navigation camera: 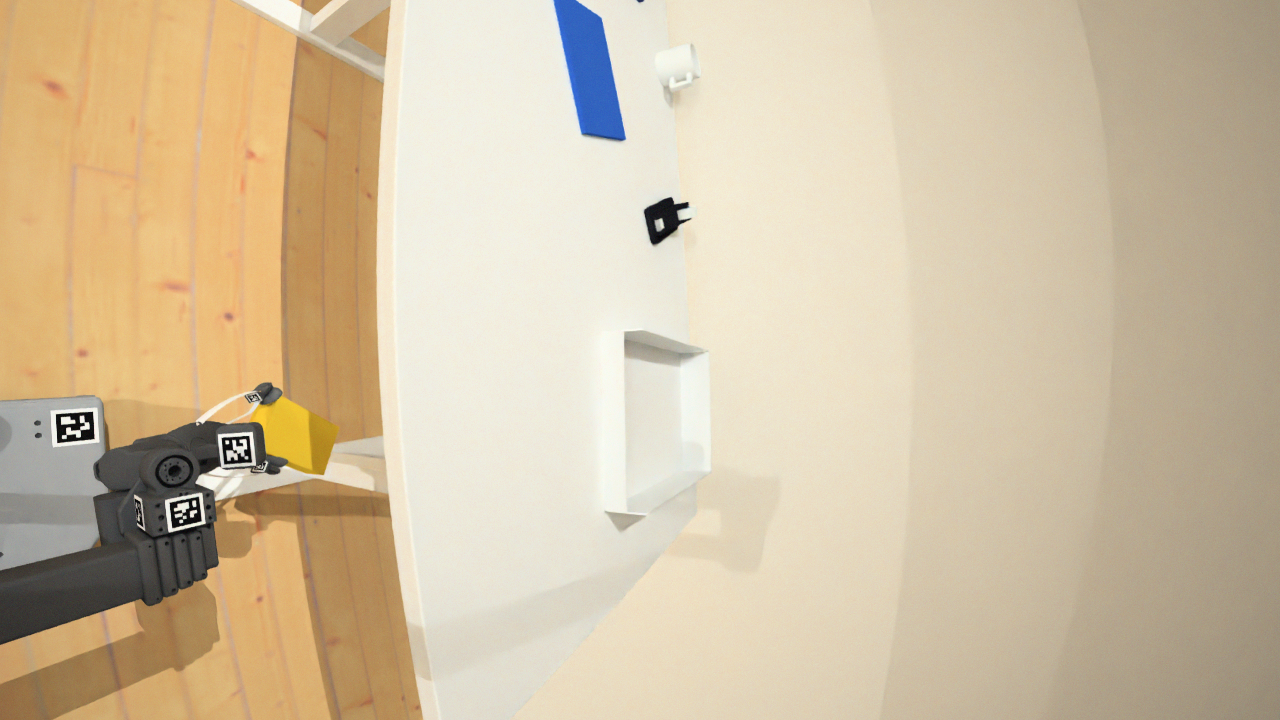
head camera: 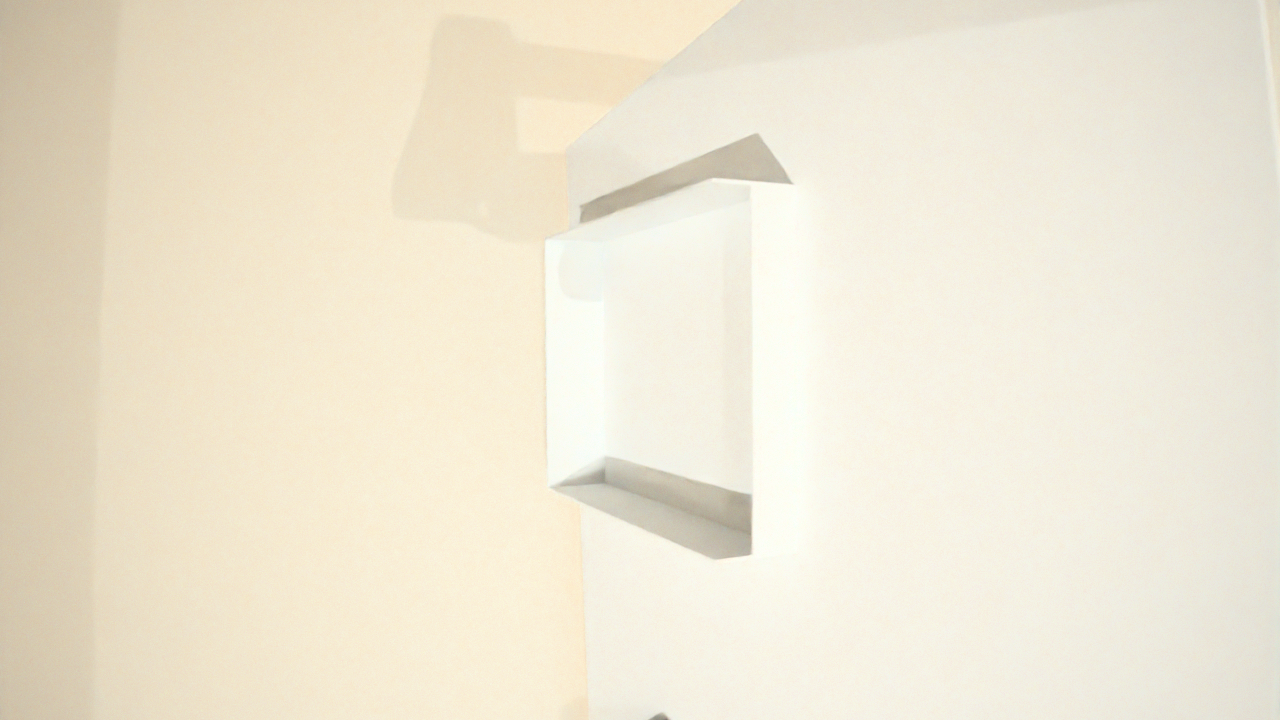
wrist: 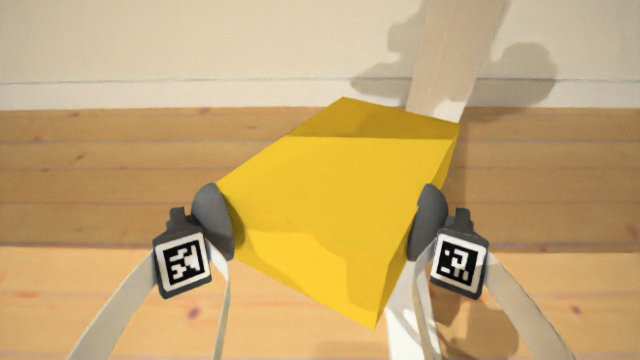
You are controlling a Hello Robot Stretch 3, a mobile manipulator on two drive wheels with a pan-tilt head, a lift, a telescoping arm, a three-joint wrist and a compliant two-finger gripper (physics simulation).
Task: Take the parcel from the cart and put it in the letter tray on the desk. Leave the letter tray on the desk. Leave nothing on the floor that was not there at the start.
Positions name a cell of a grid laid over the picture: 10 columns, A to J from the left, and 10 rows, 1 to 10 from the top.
Observation:
I see my gripper (navigation camera: C6), a yellow box (navigation camera: C7) and a white desk (navigation camera: D4).
The yellow box also shows in the wrist view (wrist: F6). My gripper also shows in the wrist view (wrist: E6). The white desk is seen too in the wrist view (wrist: H2). The head camera view does not show the yellow box: it is out of frame.

